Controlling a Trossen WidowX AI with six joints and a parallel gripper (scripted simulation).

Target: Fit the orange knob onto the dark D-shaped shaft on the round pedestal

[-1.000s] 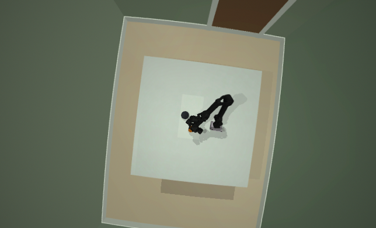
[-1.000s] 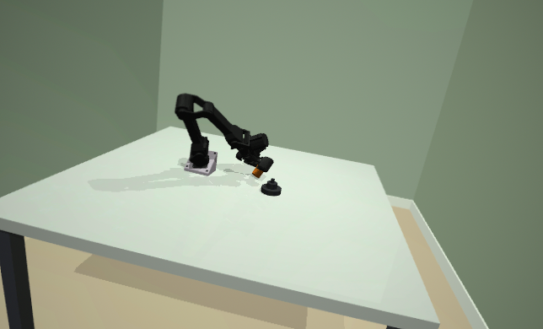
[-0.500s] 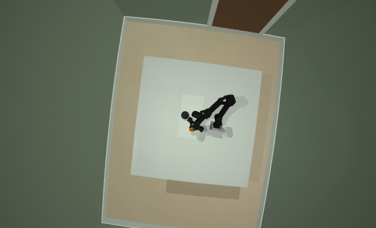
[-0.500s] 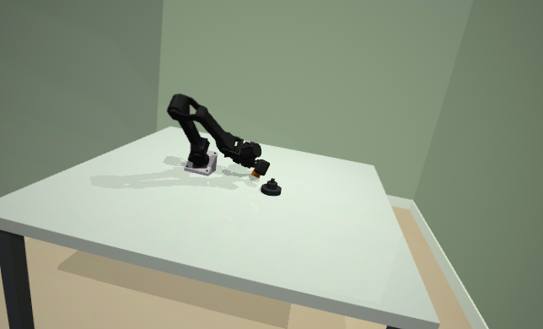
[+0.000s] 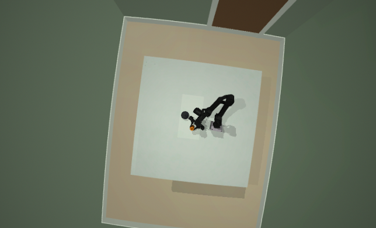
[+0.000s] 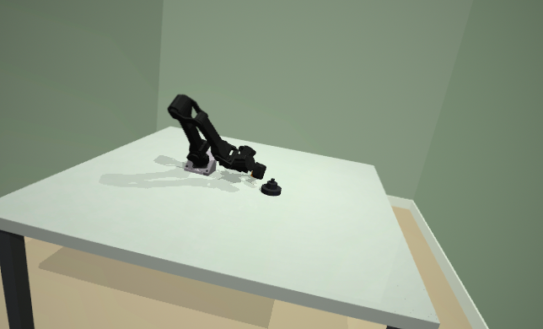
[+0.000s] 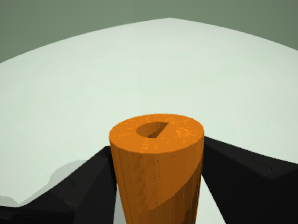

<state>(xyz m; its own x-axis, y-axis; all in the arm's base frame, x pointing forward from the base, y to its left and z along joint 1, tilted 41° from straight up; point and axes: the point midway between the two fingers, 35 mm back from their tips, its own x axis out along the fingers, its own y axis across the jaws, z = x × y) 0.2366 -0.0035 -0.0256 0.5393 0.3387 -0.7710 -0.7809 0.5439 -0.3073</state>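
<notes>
My gripper tip is 10 mm to the left of the orange knob, 10 mm past it and 10 mm above it. Round my gripper tip: round dark pedestal 140 mm to the right, 70 mm ahead, 20 mm below.
</notes>
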